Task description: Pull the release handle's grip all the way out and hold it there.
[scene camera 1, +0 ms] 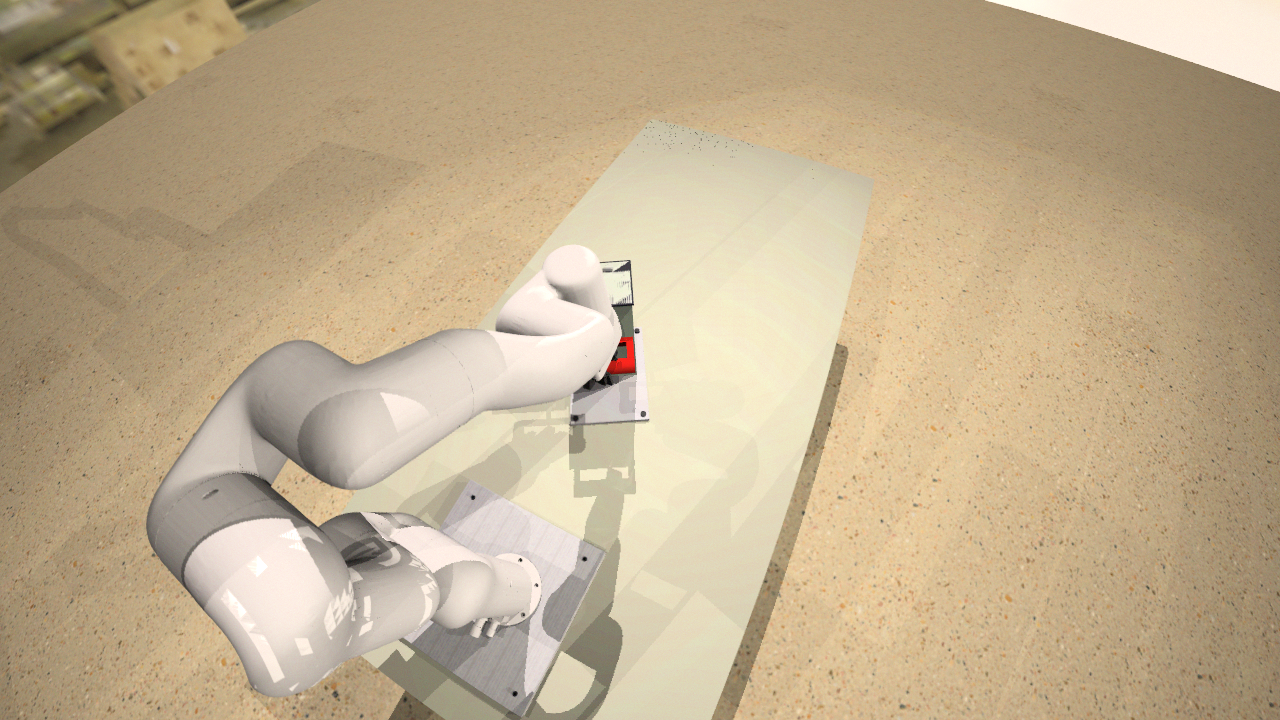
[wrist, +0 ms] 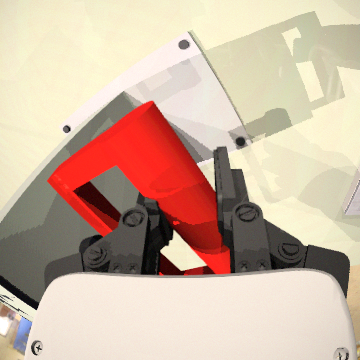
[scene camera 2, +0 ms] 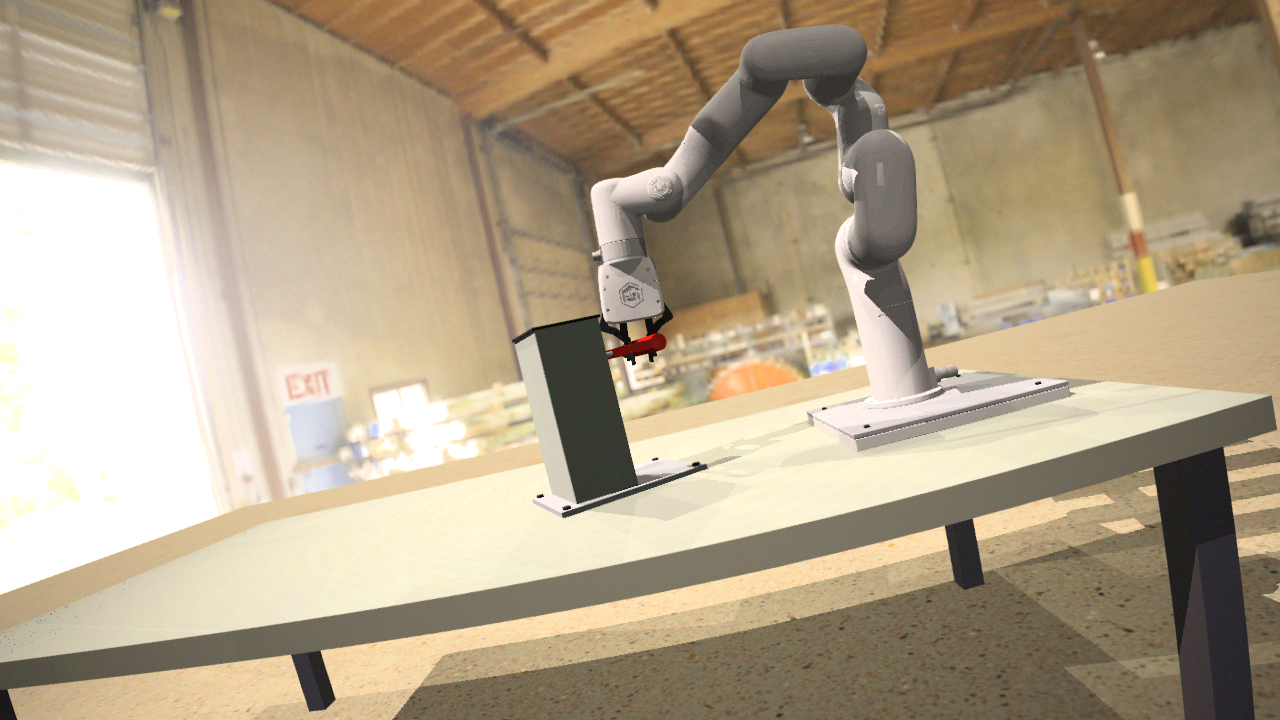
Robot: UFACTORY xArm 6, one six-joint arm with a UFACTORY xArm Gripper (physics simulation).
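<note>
The release handle's red grip (scene camera 1: 628, 360) (scene camera 2: 646, 343) (wrist: 145, 140) is a closed loop on the side of a tall dark green-grey housing (scene camera 2: 581, 411) (wrist: 30, 225) that faces the arm's base. In scene camera 2 a short light rod shows between the grip and the housing. My gripper (scene camera 2: 641, 358) (wrist: 193, 169) points down and is shut on the grip's outer bar. In the wrist view one finger is inside the loop and the other on the bar's outer side. The near end of the loop is partly hidden by the gripper body.
The housing stands on a pale base plate (scene camera 1: 617, 409) (scene camera 2: 675, 470) (wrist: 172, 55) with dark bolts at its corners, on a pale table (scene camera 1: 751, 223) (scene camera 2: 402, 573). The arm's own mounting plate (scene camera 1: 546, 537) (scene camera 2: 841, 428) is on the same table. The housing's top rises beside the gripper.
</note>
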